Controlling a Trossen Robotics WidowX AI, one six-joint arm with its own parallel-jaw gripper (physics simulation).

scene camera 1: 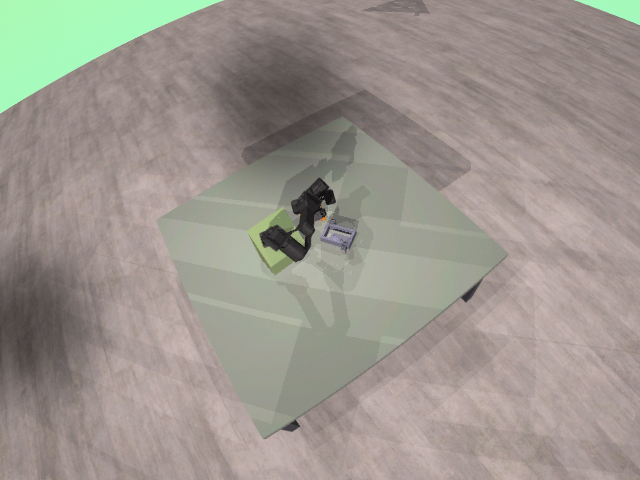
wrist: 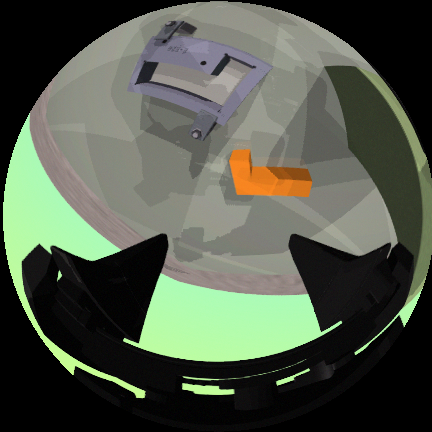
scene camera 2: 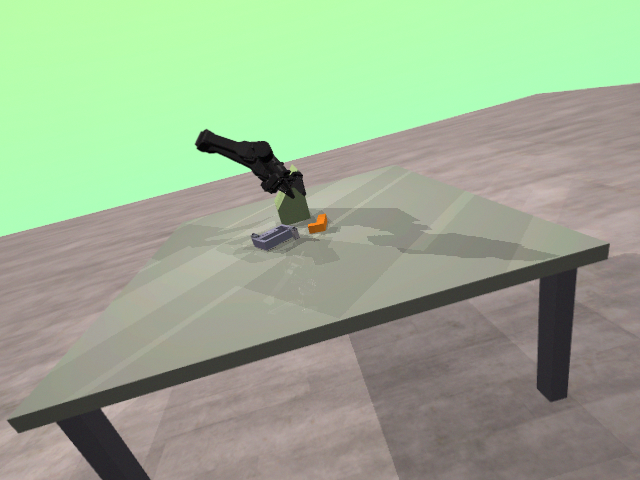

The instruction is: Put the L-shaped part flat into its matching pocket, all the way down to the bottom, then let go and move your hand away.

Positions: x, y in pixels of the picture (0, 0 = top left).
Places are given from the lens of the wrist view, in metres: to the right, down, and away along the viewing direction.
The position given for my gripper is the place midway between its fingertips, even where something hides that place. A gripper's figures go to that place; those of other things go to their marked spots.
my gripper (wrist: 231, 241): 0.01, 0.02, 0.10
orange L-shaped part (wrist: 267, 180): 0.07, -0.05, 0.18
